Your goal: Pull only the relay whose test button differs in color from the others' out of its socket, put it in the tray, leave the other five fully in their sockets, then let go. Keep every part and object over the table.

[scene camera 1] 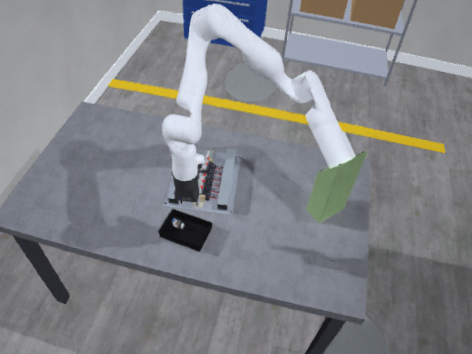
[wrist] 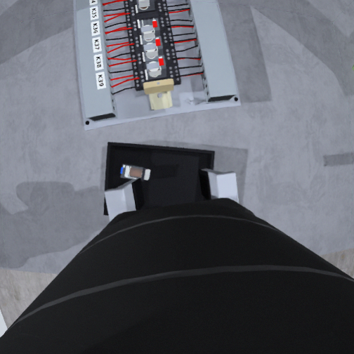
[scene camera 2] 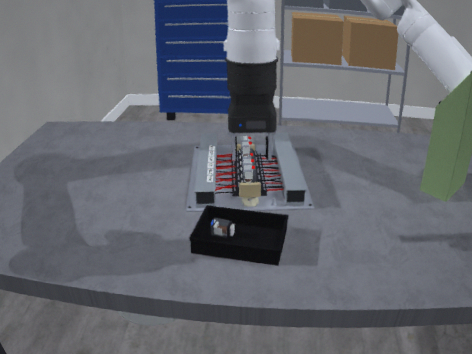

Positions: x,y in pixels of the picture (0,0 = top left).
Scene:
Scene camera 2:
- my gripper: 251,157
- panel plate: 227,200

